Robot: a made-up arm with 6 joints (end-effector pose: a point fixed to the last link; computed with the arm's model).
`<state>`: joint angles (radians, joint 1 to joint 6).
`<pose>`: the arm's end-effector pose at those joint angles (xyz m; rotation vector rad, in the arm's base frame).
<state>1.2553 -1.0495 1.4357 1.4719 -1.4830 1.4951</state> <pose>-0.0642 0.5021 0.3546 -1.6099 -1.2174 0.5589</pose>
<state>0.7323 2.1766 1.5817 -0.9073 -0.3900 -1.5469</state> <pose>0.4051 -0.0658 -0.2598 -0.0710 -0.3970 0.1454</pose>
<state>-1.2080 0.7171 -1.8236 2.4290 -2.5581 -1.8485</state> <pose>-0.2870 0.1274 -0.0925 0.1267 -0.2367 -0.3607</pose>
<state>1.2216 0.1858 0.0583 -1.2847 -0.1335 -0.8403</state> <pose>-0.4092 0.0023 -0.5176 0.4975 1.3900 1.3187</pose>
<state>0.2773 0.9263 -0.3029 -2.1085 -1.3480 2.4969</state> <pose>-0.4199 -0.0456 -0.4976 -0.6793 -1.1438 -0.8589</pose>
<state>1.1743 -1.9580 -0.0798 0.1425 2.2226 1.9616</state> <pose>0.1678 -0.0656 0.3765 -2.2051 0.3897 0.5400</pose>
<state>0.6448 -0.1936 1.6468 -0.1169 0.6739 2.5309</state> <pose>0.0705 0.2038 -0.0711 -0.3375 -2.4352 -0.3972</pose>
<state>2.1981 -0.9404 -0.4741 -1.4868 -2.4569 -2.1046</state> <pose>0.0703 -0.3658 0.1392 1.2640 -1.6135 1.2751</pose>
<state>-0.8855 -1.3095 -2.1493 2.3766 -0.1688 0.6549</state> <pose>-0.3988 0.2282 -0.4774 1.9667 2.3372 0.6898</pose>
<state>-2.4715 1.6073 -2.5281 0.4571 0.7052 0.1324</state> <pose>0.1583 -0.0471 -0.0261 1.2050 0.4448 0.7760</pose>
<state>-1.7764 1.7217 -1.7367 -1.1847 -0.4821 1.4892</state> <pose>-0.1640 0.1680 0.0995 -0.2642 0.6273 -1.3253</pose>
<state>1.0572 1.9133 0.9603 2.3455 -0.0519 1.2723</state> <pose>0.2568 0.4572 -0.6548 2.4074 0.3517 0.2323</pose>
